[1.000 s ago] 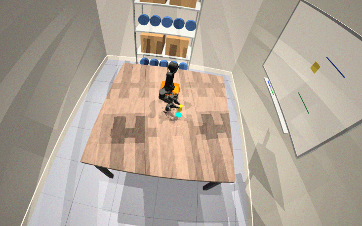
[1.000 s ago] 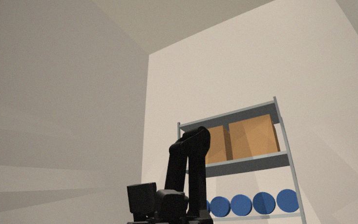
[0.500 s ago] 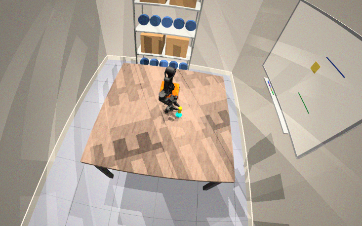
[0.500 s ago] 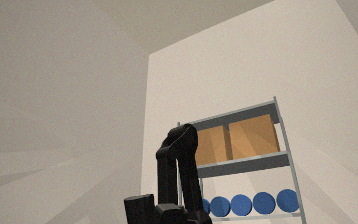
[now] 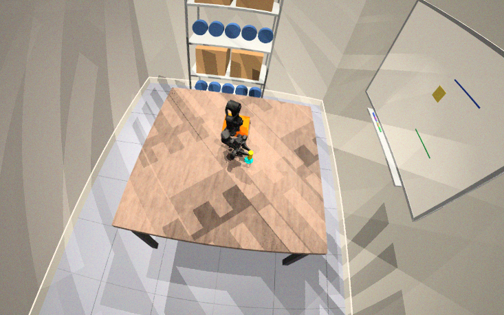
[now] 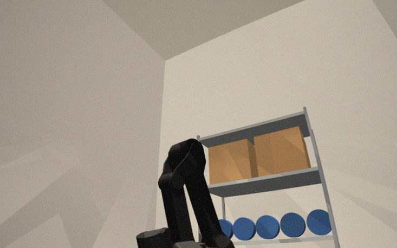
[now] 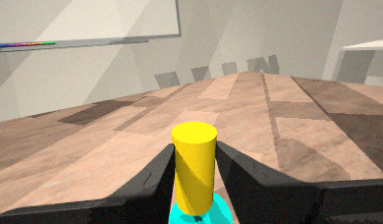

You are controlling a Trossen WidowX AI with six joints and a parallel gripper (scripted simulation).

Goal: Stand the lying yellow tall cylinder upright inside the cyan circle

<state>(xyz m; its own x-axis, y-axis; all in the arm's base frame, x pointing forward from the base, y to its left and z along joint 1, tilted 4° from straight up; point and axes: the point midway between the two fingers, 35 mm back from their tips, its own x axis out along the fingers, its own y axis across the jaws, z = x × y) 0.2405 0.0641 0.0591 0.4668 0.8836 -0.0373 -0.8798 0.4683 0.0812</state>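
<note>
The cyan circle lies 8 cm below my gripper tip. Round my gripper tip: yellow cylinder: 2 cm below.
</note>
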